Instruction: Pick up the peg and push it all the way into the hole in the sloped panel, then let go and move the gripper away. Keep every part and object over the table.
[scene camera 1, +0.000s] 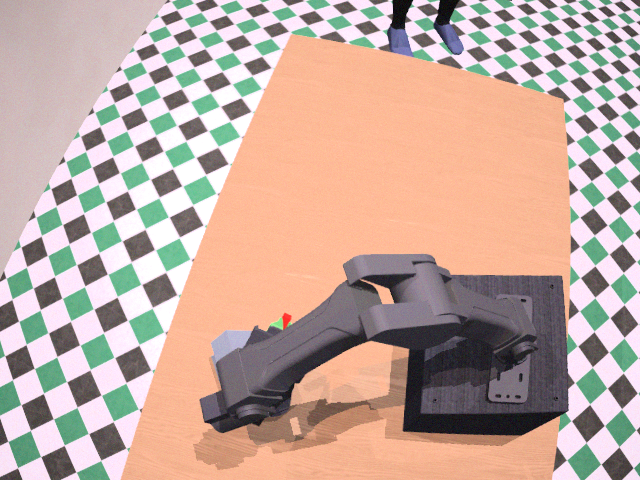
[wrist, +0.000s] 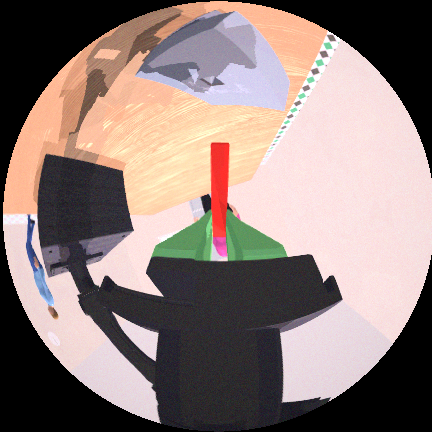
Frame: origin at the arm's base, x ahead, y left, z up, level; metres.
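Seen in the pictures: gripper, fingertip midpoint: (scene camera 1: 283, 322) (wrist: 218, 215); arm's base, link origin: (scene camera 1: 511, 349) (wrist: 75, 261).
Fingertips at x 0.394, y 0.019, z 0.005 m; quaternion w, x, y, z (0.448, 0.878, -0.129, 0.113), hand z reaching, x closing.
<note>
Pixels of each thing's top centre, then the offset from my fingertips to it. Level surfaces: height alone.
- red peg, top centre: (wrist: 233, 237) (scene camera 1: 276, 326) dz +0.020, dx +0.008, dy +0.017 m
- blue-grey block with the sloped panel, top centre: (wrist: 246, 86) (scene camera 1: 246, 359) dz -0.089, dx +0.060, dy +0.051 m
- wooden table, surface height: dz -0.205 m
My gripper (scene camera 1: 279, 324) (wrist: 218, 215) has green fingers and is shut on a red peg (scene camera 1: 286, 319) (wrist: 220, 175). The peg is a thin straight bar that sticks out beyond the fingertips in the wrist view. It is held above the table, apart from the sloped panel. The blue-grey block with the sloped panel (scene camera 1: 230, 342) (wrist: 267, 90) stands near the table's left edge in the scene view, partly hidden behind the arm. In the wrist view it is at the top, largely in shadow. A small dark spot near its middle may be the hole; its outline is unclear.
The black base block (scene camera 1: 545, 330) (wrist: 82, 195) carries the arm at the right of the scene view. The wooden table (scene camera 1: 387, 155) (wrist: 170, 175) has its left edge close beyond the panel. A person's feet (scene camera 1: 400, 41) show past the far edge.
</note>
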